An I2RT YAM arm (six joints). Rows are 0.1 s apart.
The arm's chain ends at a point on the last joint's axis. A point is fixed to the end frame.
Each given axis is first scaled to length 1.
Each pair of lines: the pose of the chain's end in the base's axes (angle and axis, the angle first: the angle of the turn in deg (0 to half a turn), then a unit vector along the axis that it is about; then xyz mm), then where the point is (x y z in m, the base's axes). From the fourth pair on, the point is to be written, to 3 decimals.
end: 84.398 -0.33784 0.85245 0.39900 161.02 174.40 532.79
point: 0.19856 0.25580 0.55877
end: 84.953 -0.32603 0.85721 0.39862 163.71 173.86 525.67
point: 0.20227 0.25482 0.55152
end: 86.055 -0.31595 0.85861 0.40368 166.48 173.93 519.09
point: 0.20528 0.25487 0.54465
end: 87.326 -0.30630 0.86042 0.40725 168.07 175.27 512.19
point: 0.207 0.256 0.537
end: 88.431 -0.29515 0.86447 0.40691 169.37 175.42 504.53
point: 0.209 0.256 0.529
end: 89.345 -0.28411 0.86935 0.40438 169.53 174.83 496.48
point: 0.211 0.255 0.520
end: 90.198 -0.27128 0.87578 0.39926 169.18 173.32 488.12
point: 0.212 0.253 0.511
